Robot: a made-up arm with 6 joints.
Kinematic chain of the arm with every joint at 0, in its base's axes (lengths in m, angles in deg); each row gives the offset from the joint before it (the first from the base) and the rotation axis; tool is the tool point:
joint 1: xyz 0 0 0.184 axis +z
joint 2: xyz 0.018 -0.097 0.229 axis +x
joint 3: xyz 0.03 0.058 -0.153 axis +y
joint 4: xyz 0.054 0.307 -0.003 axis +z
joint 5: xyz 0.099 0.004 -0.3 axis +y
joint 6: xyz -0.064 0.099 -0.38 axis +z
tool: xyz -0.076 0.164 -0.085
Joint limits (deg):
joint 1: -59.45..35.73
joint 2: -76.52..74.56
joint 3: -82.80..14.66
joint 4: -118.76..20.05
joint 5: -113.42..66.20
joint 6: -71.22..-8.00
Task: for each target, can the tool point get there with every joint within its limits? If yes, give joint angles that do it. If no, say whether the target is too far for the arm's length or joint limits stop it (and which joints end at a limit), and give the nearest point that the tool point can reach.
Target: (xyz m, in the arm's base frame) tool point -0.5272 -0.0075 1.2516
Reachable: no: joint limits stop it (at a limit: joint 1, joint 2, joint 3, joint 5, joint 6) | nearest point -0.5577 0.2535 0.9690 | short by 0.386 m
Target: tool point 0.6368 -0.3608 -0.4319
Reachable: yes | joints -1.92 -62.10 -38.83 -42.82 16.70 -27.23
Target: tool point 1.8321 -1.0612 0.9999
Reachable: no: too far | nearest point 0.9146 -0.4269 0.7581 | short by 1.141 m
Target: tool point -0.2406 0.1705 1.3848
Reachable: no: joint limits stop it (at a limit: joint 1, joint 3, joint 4, joint 5) | nearest point 0.0191 0.2512 1.1622 | short by 0.351 m
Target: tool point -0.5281 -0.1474 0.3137
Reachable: no: joint limits stop it (at a limit: joint 1, joint 3, joint 4, joint 6) | nearest point -0.5047 -0.2516 0.3062 | short by 0.107 m
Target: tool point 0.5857 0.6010 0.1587
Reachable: yes | joints 15.50 13.99 -2.14 -17.88 -94.66 -52.85
